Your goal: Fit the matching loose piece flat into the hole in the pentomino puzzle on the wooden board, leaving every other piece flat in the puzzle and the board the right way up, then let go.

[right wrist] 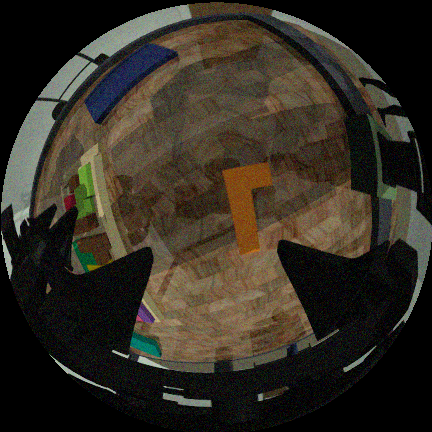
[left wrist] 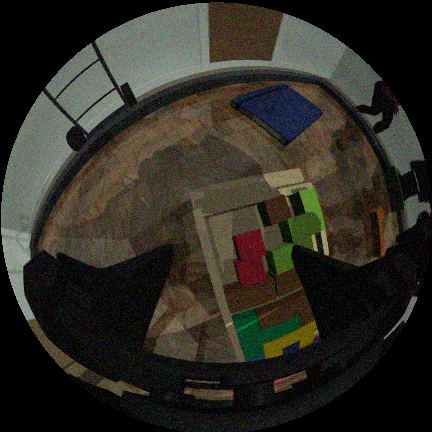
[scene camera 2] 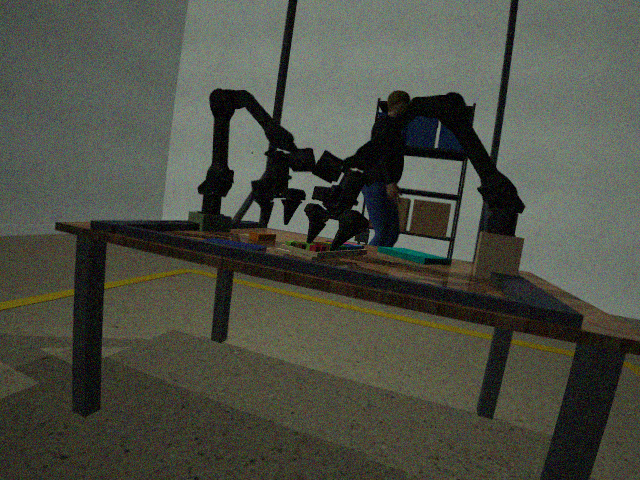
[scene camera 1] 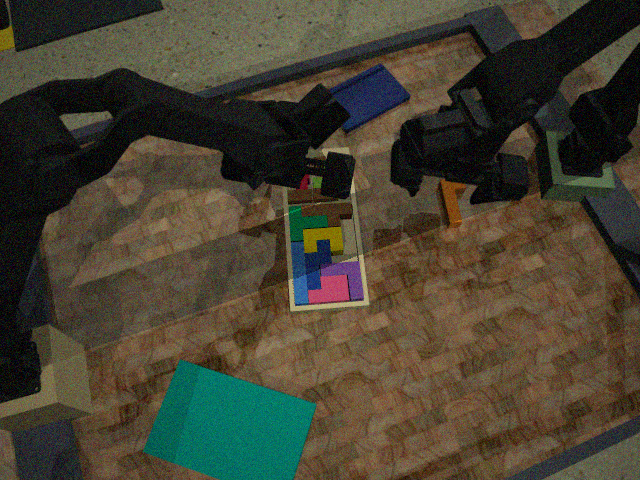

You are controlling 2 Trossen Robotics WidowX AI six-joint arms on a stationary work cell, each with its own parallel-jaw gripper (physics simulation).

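Frame: origin at the left arm's base, x ahead, y left, z up, level; metres.
Seen in the pictures: left gripper, between the fingertips: [right wrist: 64, 206] [left wrist: 235, 251] [scene camera 2: 319, 246]; right gripper, between the fingertips: [right wrist: 215, 251] [left wrist: 391, 244] [scene camera 2: 275, 224] [scene camera 1: 441, 198]; left arm's base, origin of its link: [scene camera 2: 500, 234] [scene camera 1: 13, 373]; right arm's base, origin of its link: [right wrist: 387, 161] [left wrist: 401, 187] [scene camera 2: 210, 214] [scene camera 1: 579, 158].
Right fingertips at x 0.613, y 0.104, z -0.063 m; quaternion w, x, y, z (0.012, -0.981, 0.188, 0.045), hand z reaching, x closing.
Offsets run from my right fingertips to a thing's top centre.
The puzzle board {0.037 m down, 0.178 m back, 0.031 m left} [scene camera 1: 330, 308] [left wrist: 230, 195] [right wrist: 106, 200] lies on the table, its coloured pieces facing up. Pale areas show near the red piece {0.027 m down, 0.183 m back, 0.116 m left} [left wrist: 250, 245] and beside the yellow piece {0.027 m down, 0.186 m back, 0.003 m right} [scene camera 1: 334, 235]; I cannot tell everywhere whether they are floor or pale pieces. A loose orange L-shaped piece {0.033 m down, 0.036 m ahead, 0.005 m left} [scene camera 1: 452, 209] [scene camera 2: 262, 237] [left wrist: 380, 232] [right wrist: 242, 210] lies flat right of the board in scene camera 1. My left gripper [scene camera 2: 321, 245] [left wrist: 235, 251] is open and empty, low over the board's upper end, partly hiding it in scene camera 1. My right gripper [scene camera 2: 275, 225] [right wrist: 215, 251] is open and empty above the table near the orange piece.
A blue book {0.041 m down, 0.035 m back, 0.247 m left} [scene camera 1: 372, 98] [scene camera 2: 235, 243] [left wrist: 280, 112] [right wrist: 130, 82] lies beyond the board. A teal slab {0.034 m down, 0.382 m back, 0.225 m right} [scene camera 1: 242, 418] [scene camera 2: 413, 254] lies at the bottom in scene camera 1. The two grippers are near each other. A person [scene camera 2: 382, 206] stands behind the table in scene camera 2.
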